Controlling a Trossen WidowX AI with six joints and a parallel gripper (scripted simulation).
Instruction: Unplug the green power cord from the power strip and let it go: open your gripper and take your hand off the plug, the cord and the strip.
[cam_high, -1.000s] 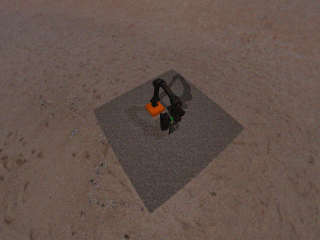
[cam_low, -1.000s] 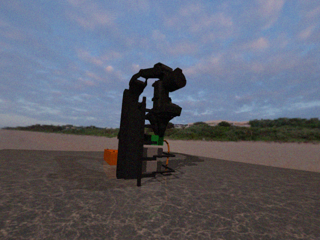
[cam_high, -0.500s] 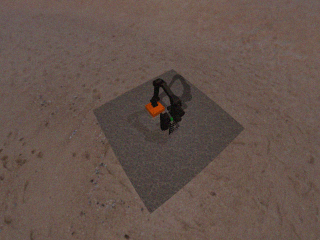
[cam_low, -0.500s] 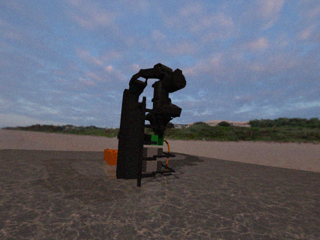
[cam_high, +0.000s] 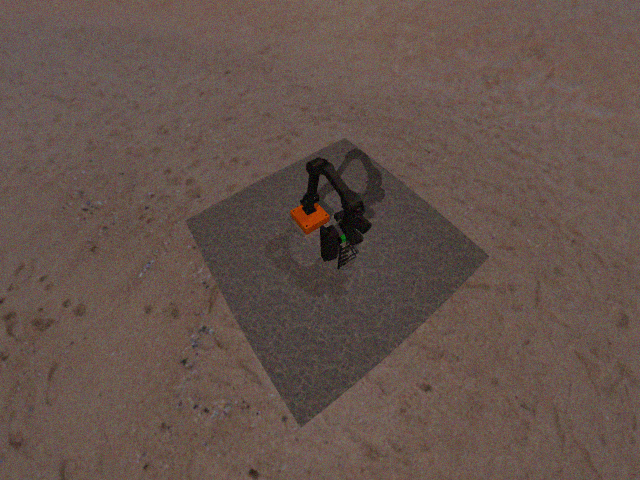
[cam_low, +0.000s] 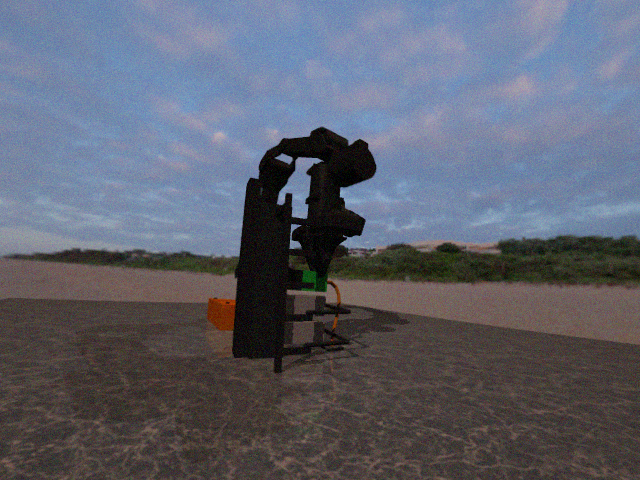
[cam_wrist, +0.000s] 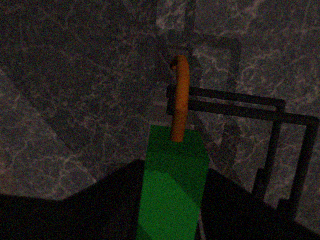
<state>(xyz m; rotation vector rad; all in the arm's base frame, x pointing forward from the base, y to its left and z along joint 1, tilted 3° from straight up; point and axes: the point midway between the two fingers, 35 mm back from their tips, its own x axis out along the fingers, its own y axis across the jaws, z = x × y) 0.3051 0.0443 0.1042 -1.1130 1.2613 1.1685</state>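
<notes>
My gripper tip is 3 cm to the left of the green plug.
</notes>
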